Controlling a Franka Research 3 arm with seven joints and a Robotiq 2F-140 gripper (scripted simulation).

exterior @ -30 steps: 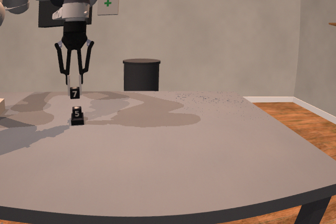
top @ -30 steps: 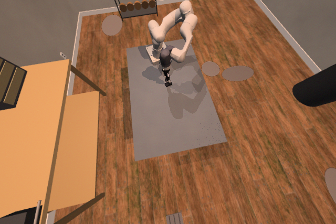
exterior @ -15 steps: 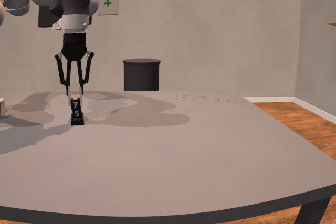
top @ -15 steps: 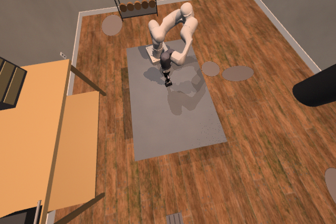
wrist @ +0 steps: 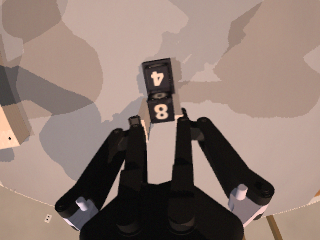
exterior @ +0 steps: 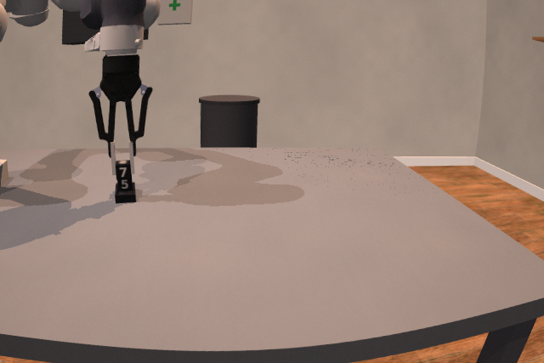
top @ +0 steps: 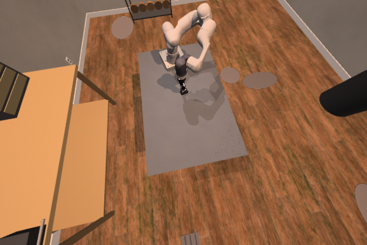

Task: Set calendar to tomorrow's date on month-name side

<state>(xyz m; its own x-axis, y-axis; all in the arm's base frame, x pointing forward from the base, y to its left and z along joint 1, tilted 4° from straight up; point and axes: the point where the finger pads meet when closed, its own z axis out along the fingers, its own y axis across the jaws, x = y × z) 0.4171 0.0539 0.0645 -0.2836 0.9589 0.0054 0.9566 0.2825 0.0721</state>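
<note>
My gripper is now 1 cm past the tray, 2 cm to the right of it and 8 cm above it.
</note>
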